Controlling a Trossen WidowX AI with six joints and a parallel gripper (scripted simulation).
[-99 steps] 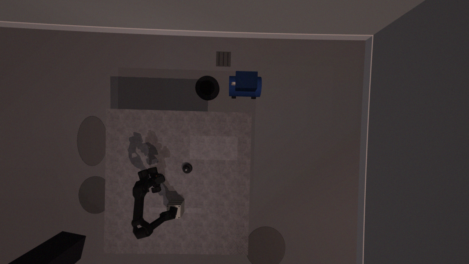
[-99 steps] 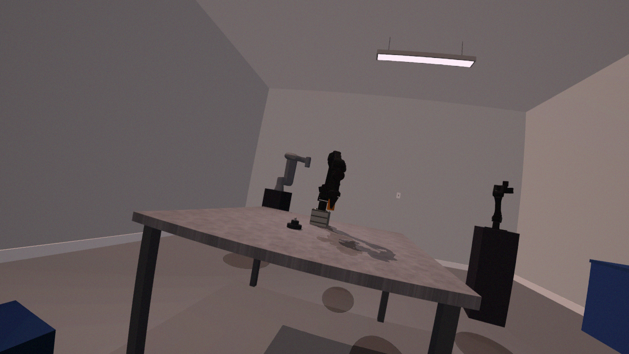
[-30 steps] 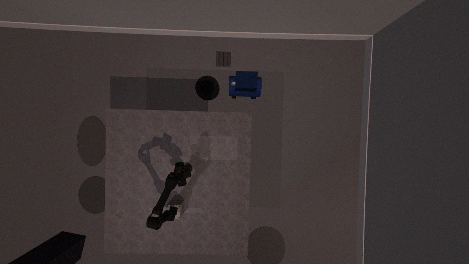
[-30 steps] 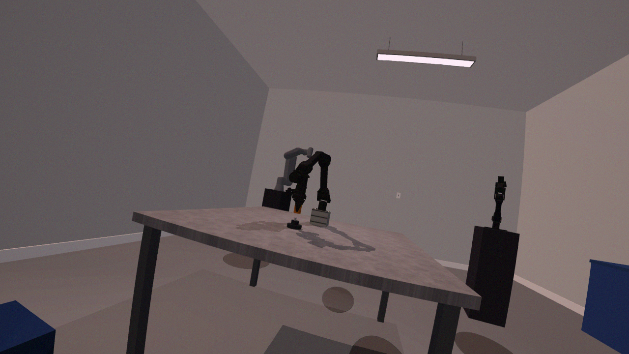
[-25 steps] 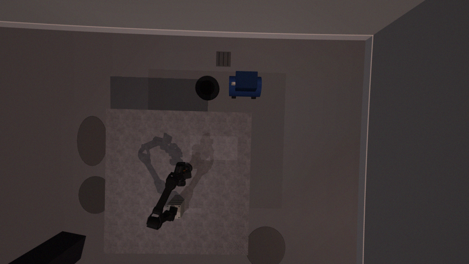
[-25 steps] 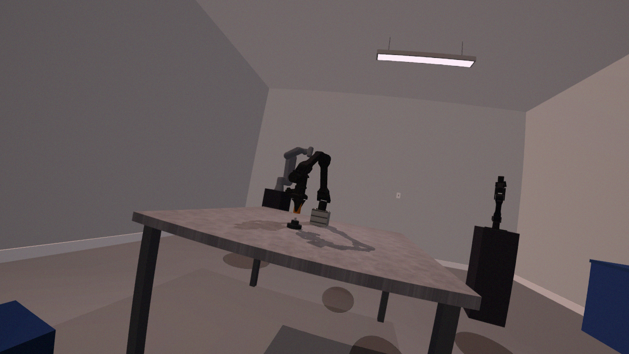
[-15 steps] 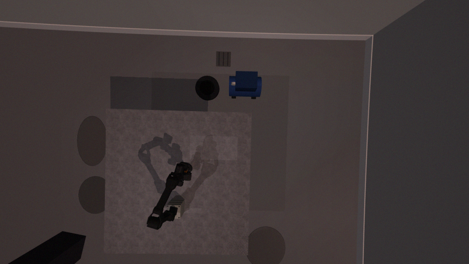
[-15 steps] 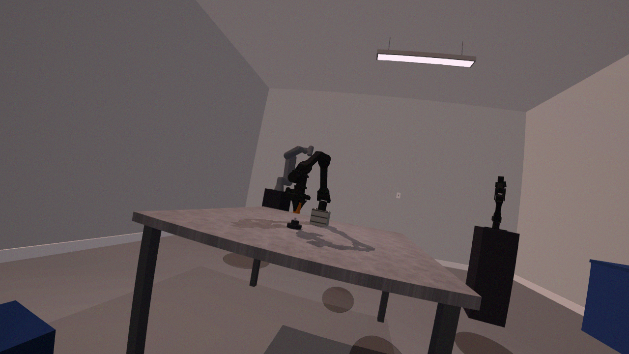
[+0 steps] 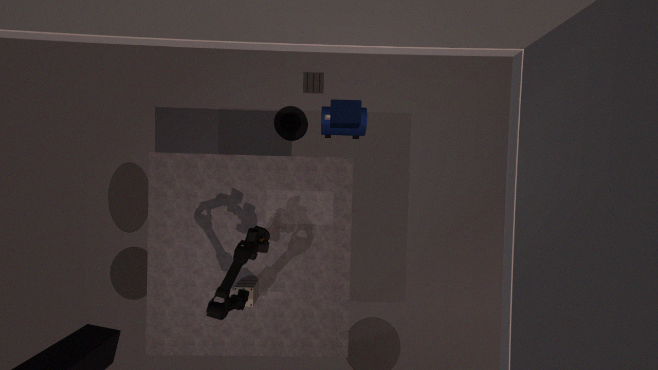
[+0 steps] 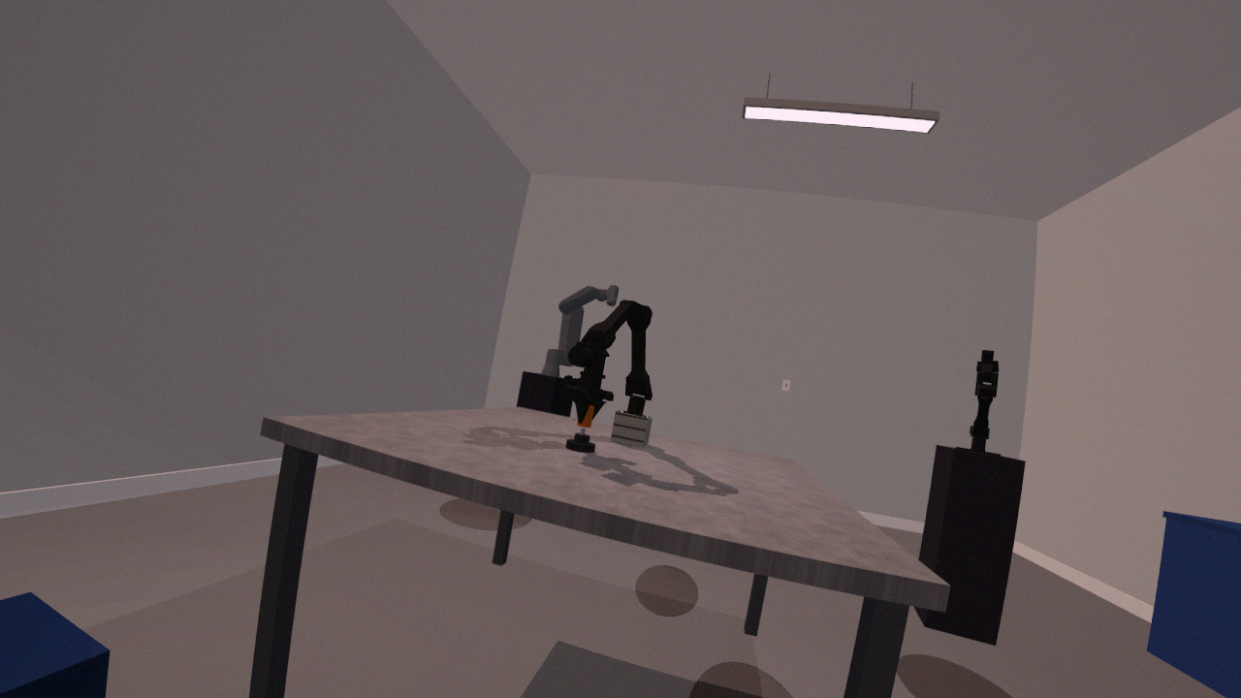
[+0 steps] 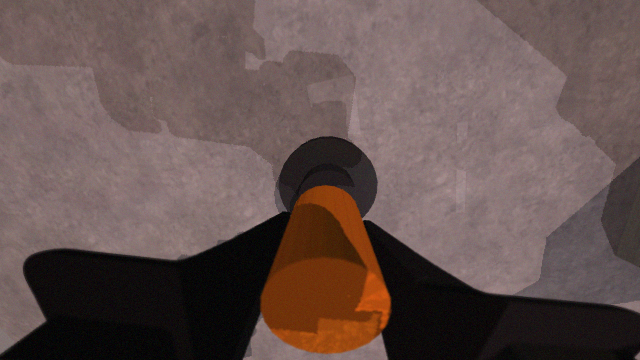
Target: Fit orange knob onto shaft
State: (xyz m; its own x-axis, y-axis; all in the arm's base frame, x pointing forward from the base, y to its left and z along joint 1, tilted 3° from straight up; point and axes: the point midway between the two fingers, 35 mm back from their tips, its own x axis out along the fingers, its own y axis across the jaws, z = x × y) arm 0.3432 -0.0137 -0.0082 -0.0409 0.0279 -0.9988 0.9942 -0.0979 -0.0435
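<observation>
My gripper tip is 50 mm above the round pedestal. Round my gripper tip: orange knob 30 mm above.
</observation>
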